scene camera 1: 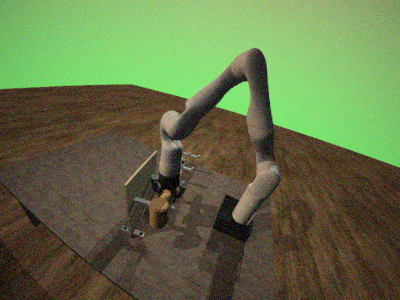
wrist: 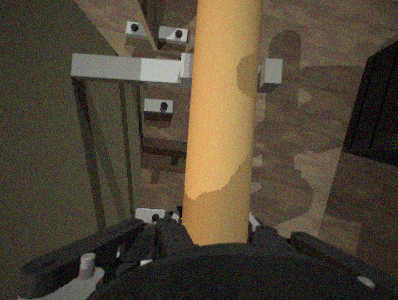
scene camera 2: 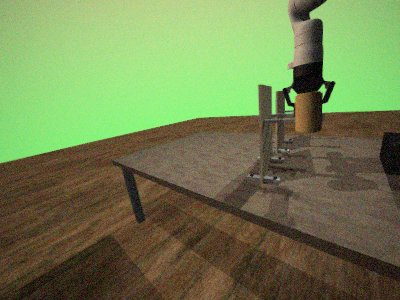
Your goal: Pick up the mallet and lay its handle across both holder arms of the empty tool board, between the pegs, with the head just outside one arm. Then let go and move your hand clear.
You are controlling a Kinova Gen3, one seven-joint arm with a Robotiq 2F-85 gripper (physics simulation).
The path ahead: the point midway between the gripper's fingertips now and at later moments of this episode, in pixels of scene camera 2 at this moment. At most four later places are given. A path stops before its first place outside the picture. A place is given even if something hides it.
My gripper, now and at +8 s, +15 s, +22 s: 306, 118; 307, 89; 285, 85; 316, 56
